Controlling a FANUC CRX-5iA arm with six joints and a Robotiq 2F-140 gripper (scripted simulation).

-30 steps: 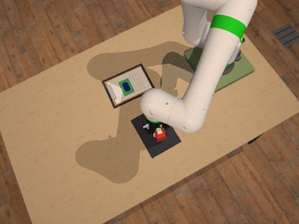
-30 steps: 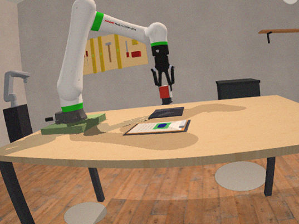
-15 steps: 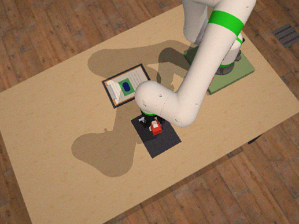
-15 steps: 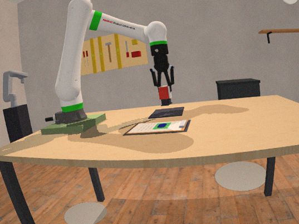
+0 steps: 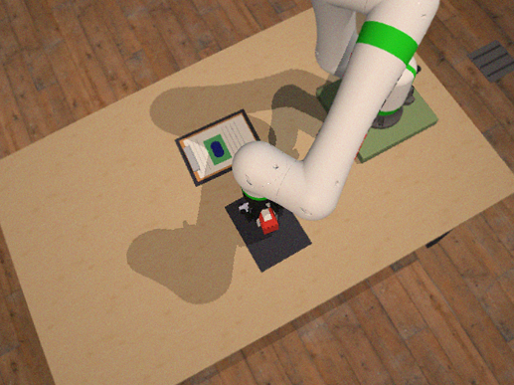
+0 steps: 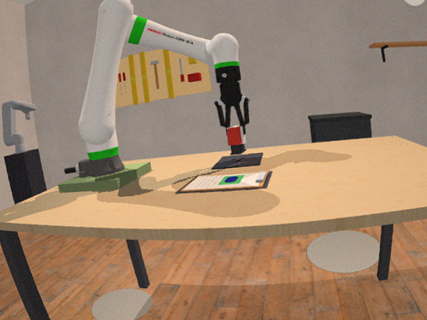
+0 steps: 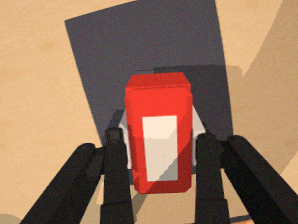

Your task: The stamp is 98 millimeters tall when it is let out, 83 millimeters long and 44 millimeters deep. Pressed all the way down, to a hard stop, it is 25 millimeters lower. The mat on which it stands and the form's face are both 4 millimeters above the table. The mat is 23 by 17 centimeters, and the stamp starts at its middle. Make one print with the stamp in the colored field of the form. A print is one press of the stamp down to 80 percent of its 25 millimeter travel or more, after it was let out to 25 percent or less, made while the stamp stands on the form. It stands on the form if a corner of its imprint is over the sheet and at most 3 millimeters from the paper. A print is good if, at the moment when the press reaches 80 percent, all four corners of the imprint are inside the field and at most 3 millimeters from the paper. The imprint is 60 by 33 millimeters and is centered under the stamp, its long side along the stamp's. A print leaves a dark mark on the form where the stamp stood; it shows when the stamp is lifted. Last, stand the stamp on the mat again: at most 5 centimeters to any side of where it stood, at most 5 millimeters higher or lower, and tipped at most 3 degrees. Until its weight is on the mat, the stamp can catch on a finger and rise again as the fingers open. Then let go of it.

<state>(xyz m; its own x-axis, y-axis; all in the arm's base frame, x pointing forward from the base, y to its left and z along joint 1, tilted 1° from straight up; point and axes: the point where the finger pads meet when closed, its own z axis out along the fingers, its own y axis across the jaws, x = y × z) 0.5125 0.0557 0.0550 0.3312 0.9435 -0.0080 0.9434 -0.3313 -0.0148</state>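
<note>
My hand is 9 cm above the mat. Round my hand: red stamp (2 cm below); clipboard (30 cm to the right, 9 cm below, 4 cm behind).
</note>
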